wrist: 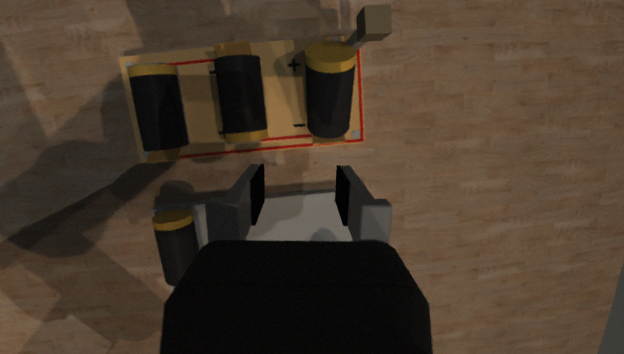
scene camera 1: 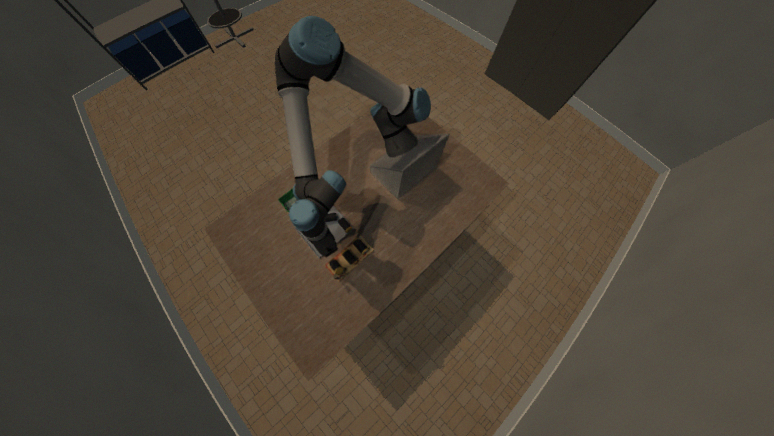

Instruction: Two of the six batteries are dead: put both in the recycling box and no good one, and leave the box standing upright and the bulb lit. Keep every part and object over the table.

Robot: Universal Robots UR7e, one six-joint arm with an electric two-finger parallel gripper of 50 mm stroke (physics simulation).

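Pixels of known places: gripper, fingertip midpoint: (wrist: 300, 183); arm's base, link origin: (scene camera 1: 402, 148).
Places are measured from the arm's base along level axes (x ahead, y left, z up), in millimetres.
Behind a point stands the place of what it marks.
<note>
A tan battery board (scene camera 1: 343, 259) {y 248, x 500, z -108 mm} (wrist: 200, 100) {y 256, x 436, z -108 mm} with red lines carries three black batteries with yellow ends: left (wrist: 159, 110) {y 249, x 416, z -74 mm}, middle (wrist: 241, 97) {y 259, x 477, z -73 mm} and right (wrist: 330, 95) {y 262, x 539, z -58 mm}. The right one has its broad yellow end toward the top of the wrist view. Another battery (wrist: 176, 245) {y 135, x 416, z -82 mm} (scene camera 1: 345, 224) {y 130, x 409, z -82 mm} lies at the left side of a pale tray (wrist: 300, 215) {y 151, x 523, z -115 mm} (scene camera 1: 340, 233) {y 141, x 448, z -115 mm}. My gripper (wrist: 300, 183) {y 211, x 519, z -17 mm} (scene camera 1: 328, 253) {y 211, x 519, z -17 mm} is open and empty, above the tray's edge nearest the board. A green box (scene camera 1: 287, 200) {y -140, x 566, z -108 mm} shows partly behind the arm. I cannot make out the bulb or which batteries are dead.
A small grey-brown block (wrist: 375, 22) {y 302, x 559, z -26 mm} on a short stem stands at the board's upper right corner in the wrist view. The wooden table (scene camera 1: 259, 292) {y 159, x 866, z -118 mm} extends around the parts. The arm's grey base block (scene camera 1: 411, 165) {y 148, x 86, z 117 mm} stands on the table, and the arm hides part of the tray.
</note>
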